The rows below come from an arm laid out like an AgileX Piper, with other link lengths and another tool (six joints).
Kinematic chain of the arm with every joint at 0, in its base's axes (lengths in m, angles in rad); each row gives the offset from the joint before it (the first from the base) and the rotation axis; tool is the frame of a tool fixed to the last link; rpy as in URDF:
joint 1: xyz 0 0 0.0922 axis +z
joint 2: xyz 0 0 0 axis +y
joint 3: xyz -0.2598 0 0.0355 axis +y
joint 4: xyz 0.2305 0 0.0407 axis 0.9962 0 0.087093
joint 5: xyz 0 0 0 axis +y
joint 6: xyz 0.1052 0 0.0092 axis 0.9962 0 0.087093
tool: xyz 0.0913 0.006 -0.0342 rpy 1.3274 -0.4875 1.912
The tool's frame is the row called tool.
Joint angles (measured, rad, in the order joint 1, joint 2, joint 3, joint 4, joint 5, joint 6), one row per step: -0.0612, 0.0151, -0.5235, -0.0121, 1.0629, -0.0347; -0.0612, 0.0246, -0.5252, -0.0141, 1.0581, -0.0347; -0.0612, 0.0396, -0.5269, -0.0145, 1.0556, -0.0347; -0.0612, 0.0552, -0.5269, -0.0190, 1.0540, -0.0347; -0.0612, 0.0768, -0.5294, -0.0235, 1.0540, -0.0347; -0.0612, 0.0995, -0.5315, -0.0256, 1.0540, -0.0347; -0.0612, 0.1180, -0.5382, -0.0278, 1.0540, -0.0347
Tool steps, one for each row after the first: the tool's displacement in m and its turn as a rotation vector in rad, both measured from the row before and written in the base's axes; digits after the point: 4 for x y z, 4 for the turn. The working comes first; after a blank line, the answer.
Tool pose at each row, in the base's axes (x y z in m, rotation vector in rad; the steps are taken from these numbers as rounded here): 0.0761, -0.0024, 0.1545, 1.8780, 1.2237, 1.4594; 0.0773, -0.0029, 0.1550, 1.8803, 1.2247, 1.4552; 0.0785, -0.0030, 0.1548, 1.8908, 1.2293, 1.4470; 0.0796, -0.0039, 0.1538, 1.9031, 1.2346, 1.4321; 0.0809, -0.0049, 0.1529, 1.9203, 1.2421, 1.4134; 0.0822, -0.0053, 0.1518, 1.9396, 1.2506, 1.3959; 0.0833, -0.0058, 0.1525, 1.9502, 1.2553, 1.3847

0.0012, -0.0005, 0.0005, -0.0015, 0.0031, -0.0011; 0.0012, -0.0001, -0.0002, 0.0003, 0.0108, -0.0002; 0.0011, -0.0009, -0.0010, -0.0030, 0.0142, -0.0024; 0.0013, -0.0010, -0.0009, -0.0026, 0.0193, -0.0023; 0.0013, -0.0004, -0.0011, -0.0005, 0.0207, -0.0010; 0.0011, -0.0005, 0.0007, -0.0012, 0.0119, -0.0011
